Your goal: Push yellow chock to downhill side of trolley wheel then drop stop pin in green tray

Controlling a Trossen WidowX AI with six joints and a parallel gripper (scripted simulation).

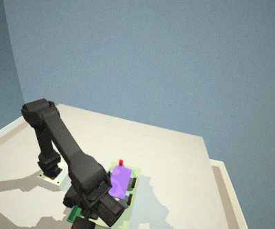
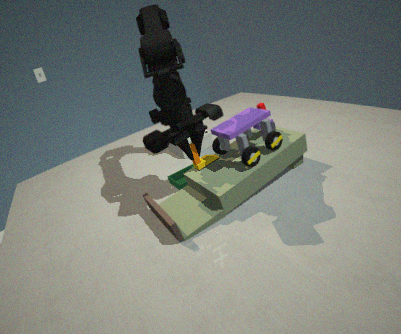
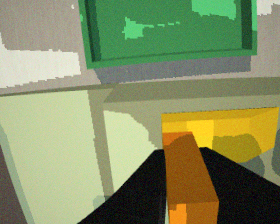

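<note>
Now: the red-headed stop pin 210 mm to the left of my gripper tip, 40 mm above it and 10 mm ahead of it. Also, from my gripper tip: trolley (120 mm to the left, 40 mm ahead, 20 mm above); pale green ramp (110 mm to the left, 40 mm below, 40 mm ahead); yellow chock (20 mm to the left, 10 mm below).
</note>
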